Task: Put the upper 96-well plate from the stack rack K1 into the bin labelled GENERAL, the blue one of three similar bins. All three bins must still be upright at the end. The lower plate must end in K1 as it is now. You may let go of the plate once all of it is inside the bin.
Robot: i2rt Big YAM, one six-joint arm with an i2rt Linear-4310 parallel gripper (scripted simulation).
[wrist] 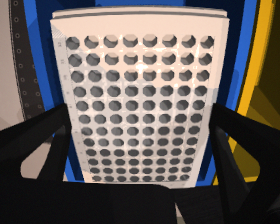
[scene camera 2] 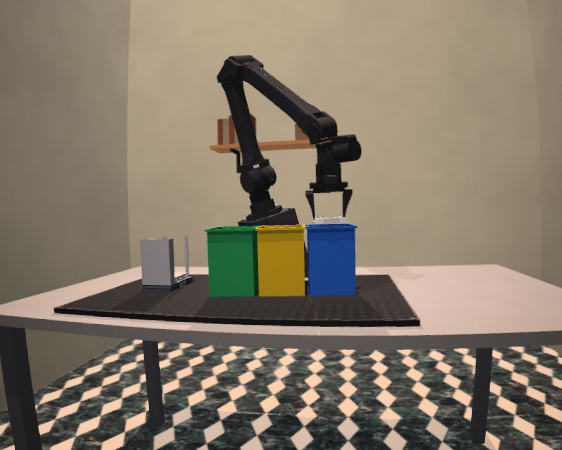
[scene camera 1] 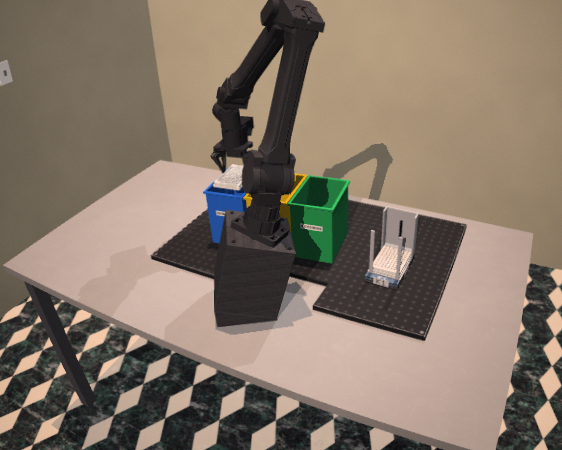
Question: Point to a 96-well plate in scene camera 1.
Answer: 385,263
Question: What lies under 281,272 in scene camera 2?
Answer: A yellow bin.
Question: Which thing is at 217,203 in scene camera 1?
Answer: A blue bin.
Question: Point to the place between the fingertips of my gripper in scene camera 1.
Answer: At 236,174
